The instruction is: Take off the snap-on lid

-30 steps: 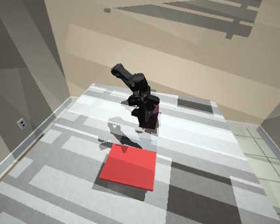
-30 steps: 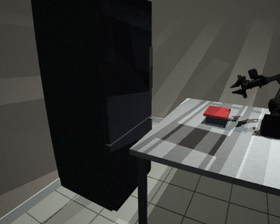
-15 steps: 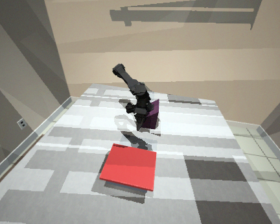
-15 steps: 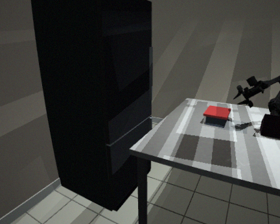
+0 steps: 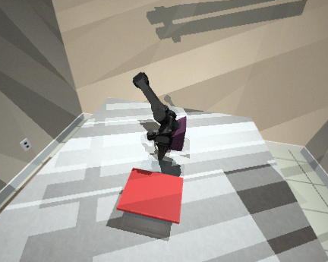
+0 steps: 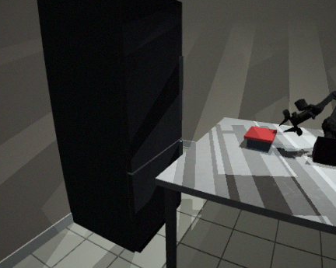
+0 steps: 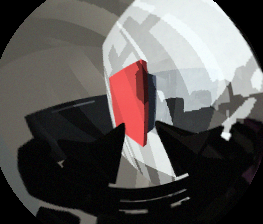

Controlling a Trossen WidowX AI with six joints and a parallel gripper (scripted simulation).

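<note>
The lid is 12 cm ahead of my gripper tip and 5 cm below it. Also, from my gripper tip: storage box 12 cm ahead, 10 cm below.
</note>
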